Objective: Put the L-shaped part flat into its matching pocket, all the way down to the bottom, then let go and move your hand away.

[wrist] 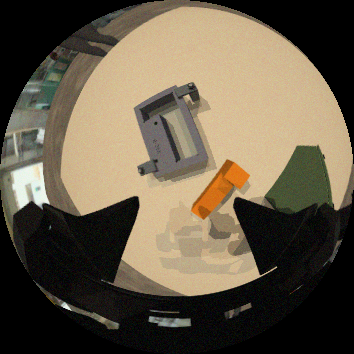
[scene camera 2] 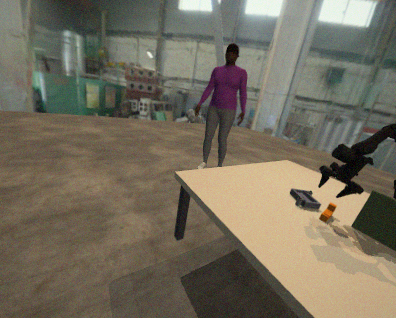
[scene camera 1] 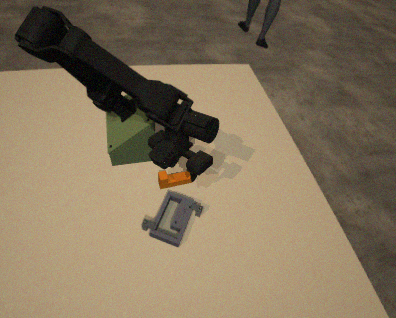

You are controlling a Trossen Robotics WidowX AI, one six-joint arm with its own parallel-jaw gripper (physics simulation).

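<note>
The orange L-shaped part (scene camera 1: 172, 179) (scene camera 2: 328, 212) (wrist: 212, 197) lies on the table beside the grey pocket frame. In the wrist view its short arm is at the upper right end. The grey frame (scene camera 1: 184, 215) (scene camera 2: 312, 205) (wrist: 161, 145) has an L-shaped pocket with the pale floor showing inside, and a small lug on each of two opposite sides. My gripper (scene camera 1: 178, 170) (scene camera 2: 330, 190) (wrist: 188, 202) is wide open with nothing between its fingers. It hangs above the table near the orange part; in scene camera 1 a finger partly covers the part's right end.
A green block with a sloped face (scene camera 1: 132, 150) (scene camera 2: 377, 220) (wrist: 302, 180) stands on the table (scene camera 1: 75, 225) (scene camera 2: 235, 200) (wrist: 250, 75), near the orange part and partly behind the arm. A person (scene camera 2: 226, 90) stands beyond the table. Shadows of the arm fall near the part.
</note>
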